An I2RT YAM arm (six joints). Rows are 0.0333 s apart.
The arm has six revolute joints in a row. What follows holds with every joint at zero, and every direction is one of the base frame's. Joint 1 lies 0.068 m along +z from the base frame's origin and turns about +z. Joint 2 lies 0.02 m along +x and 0.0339 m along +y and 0.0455 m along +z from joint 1 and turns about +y. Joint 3 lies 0.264 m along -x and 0.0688 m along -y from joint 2 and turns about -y. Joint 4 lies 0.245 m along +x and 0.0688 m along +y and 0.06 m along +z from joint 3 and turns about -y. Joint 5 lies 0.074 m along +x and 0.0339 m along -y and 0.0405 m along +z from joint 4 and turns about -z. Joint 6 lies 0.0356 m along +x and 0.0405 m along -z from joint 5 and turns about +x. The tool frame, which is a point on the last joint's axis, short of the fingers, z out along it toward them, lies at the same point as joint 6; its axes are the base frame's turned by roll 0, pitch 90 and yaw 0 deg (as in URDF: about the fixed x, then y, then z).
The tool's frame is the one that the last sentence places.
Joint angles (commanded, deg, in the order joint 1, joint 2, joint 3, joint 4, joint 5, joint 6), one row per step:
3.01, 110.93, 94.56, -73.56, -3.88, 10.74
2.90, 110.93, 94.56, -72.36, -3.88, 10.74
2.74, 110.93, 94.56, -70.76, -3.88, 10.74
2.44, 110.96, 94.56, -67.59, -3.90, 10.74
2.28, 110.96, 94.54, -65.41, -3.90, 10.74
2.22, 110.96, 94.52, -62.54, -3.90, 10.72
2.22, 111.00, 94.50, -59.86, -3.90, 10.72
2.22, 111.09, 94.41, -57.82, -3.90, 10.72
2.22, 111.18, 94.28, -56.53, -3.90, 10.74
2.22, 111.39, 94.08, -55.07, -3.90, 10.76
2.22, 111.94, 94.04, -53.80, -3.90, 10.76
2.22, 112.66, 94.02, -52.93, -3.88, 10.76
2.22, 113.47, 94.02, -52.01, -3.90, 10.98
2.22, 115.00, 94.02, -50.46, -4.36, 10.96
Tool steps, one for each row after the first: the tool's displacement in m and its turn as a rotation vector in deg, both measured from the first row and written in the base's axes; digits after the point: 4 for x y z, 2 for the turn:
0.0023, -0.0006, 0.0000, 0.06, -1.20, -0.11
0.0054, -0.0015, 0.0001, 0.14, -2.80, -0.27
0.0116, -0.0031, 0.0004, 0.30, -5.93, -0.57
0.0158, -0.0040, 0.0008, 0.39, -8.09, -0.73
0.0212, -0.0042, 0.0017, 0.52, -10.94, -0.77
0.0262, -0.0040, 0.0024, 0.64, -13.56, -0.76
0.0300, -0.0039, 0.0024, 0.72, -15.41, -0.76
0.0323, -0.0038, 0.0018, 0.77, -16.48, -0.78
0.0350, -0.0037, 0.0002, 0.82, -17.53, -0.80
0.0384, -0.0036, -0.0029, 0.85, -18.21, -0.80
0.0415, -0.0034, -0.0073, 0.84, -18.34, -0.80
0.0448, -0.0033, -0.0123, 0.90, -18.43, -1.02
0.0505, -0.0028, -0.0218, 1.35, -18.43, -0.92

